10 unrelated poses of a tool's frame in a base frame.
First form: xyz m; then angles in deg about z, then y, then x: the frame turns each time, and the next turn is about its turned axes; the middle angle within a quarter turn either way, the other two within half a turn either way.
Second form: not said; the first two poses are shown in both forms.
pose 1, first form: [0.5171 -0.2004 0.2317 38.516 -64.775 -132.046]
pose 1, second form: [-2.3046 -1.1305 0.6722 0.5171 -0.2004 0.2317]
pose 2, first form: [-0.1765 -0.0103 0.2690 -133.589 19.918 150.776]
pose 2, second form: [2.6315 0.3476 -2.3316 -0.1765 -0.0103 0.2690]
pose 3, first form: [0.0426 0.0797 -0.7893 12.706 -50.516 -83.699]
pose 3, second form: [-1.4608 -0.8817 0.2218 0.0426 0.0797 -0.7893]
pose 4, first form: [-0.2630 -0.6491 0.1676 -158.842 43.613 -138.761]
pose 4, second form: [-2.4218 0.7612 -2.7723 -0.2630 -0.6491 0.1676]
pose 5, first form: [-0.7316 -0.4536 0.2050 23.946 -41.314 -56.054]
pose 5, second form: [-0.9783 -0.7211 0.4179 -0.7316 -0.4536 0.2050]
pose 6, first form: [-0.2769 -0.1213 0.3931 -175.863 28.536 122.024]
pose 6, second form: [2.1297 0.4980 -3.0694 -0.2769 -0.1213 0.3931]
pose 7, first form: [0.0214 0.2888 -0.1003 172.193 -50.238 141.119]
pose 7, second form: [2.4630 -0.8768 3.0053 0.0214 0.2888 -0.1003]
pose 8, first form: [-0.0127 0.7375 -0.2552 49.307 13.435 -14.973]
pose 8, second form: [-0.2613 0.2345 0.8606 -0.0127 0.7375 -0.2552]
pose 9, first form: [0.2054 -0.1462 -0.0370 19.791 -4.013 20.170]
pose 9, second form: [0.3520 -0.0700 0.3454 0.2054 -0.1462 -0.0370]
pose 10, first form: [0.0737 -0.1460 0.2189 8.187 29.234 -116.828]
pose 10, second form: [-2.0390 0.5102 0.1429 0.0737 -0.1460 0.2189]
